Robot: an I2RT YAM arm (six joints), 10 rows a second.
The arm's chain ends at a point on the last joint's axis. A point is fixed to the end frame.
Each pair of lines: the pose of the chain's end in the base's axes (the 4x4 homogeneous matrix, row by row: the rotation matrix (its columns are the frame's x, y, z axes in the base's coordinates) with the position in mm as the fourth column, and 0 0 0 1 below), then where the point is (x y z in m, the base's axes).
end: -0.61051, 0.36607, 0.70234, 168.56; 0.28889, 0.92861, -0.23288, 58.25; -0.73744, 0.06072, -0.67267, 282.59; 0, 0, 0, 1
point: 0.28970 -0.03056 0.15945
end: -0.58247, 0.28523, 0.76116, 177.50; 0.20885, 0.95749, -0.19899, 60.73; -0.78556, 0.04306, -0.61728, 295.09; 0, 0, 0, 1
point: 0.31317 -0.02230 0.18362
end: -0.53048, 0.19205, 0.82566, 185.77; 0.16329, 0.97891, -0.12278, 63.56; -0.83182, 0.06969, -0.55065, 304.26; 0, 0, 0, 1
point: 0.33740 -0.00567 0.20455
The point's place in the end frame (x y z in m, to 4 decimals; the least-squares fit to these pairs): -0.0088 -0.0456 0.1886
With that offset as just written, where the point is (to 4 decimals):
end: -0.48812, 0.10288, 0.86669, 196.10; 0.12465, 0.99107, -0.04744, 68.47; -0.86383, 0.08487, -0.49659, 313.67; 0, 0, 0, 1
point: 0.3592 0.0132 0.2237
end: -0.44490, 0.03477, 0.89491, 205.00; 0.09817, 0.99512, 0.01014, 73.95; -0.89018, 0.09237, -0.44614, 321.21; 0, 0, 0, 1
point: 0.3761 0.0296 0.2407
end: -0.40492, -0.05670, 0.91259, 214.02; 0.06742, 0.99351, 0.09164, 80.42; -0.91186, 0.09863, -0.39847, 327.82; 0, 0, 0, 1
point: 0.3923 0.0518 0.2562
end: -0.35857, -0.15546, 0.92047, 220.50; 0.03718, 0.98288, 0.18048, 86.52; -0.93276, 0.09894, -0.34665, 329.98; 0, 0, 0, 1
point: 0.4043 0.0754 0.2683
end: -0.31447, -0.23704, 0.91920, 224.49; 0.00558, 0.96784, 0.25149, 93.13; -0.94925, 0.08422, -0.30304, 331.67; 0, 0, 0, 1
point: 0.4114 0.0964 0.2790
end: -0.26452, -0.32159, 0.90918, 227.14; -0.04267, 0.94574, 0.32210, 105.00; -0.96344, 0.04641, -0.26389, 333.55; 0, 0, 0, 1
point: 0.4156 0.1230 0.2901
